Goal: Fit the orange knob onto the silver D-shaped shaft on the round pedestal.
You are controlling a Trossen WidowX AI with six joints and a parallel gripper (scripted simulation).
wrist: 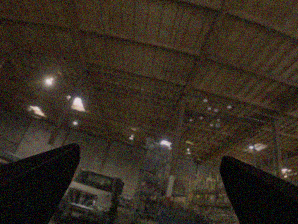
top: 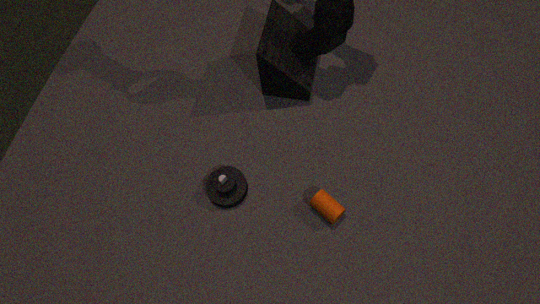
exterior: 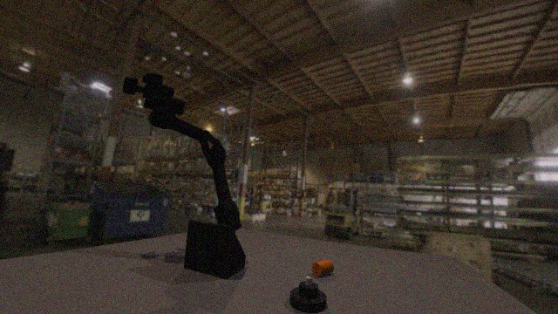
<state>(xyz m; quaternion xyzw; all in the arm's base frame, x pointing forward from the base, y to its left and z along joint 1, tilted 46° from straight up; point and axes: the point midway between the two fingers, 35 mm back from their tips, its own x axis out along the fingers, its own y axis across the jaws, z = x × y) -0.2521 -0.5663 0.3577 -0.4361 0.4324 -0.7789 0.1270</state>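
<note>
Right now my gripper tip is 710 mm short of the orange knob, 300 mm to the right of it and 660 mm above it. From my gripper tip the other things lie so: round dark pedestal (740 mm ahead, 110 mm to the left, 650 mm below).
</note>
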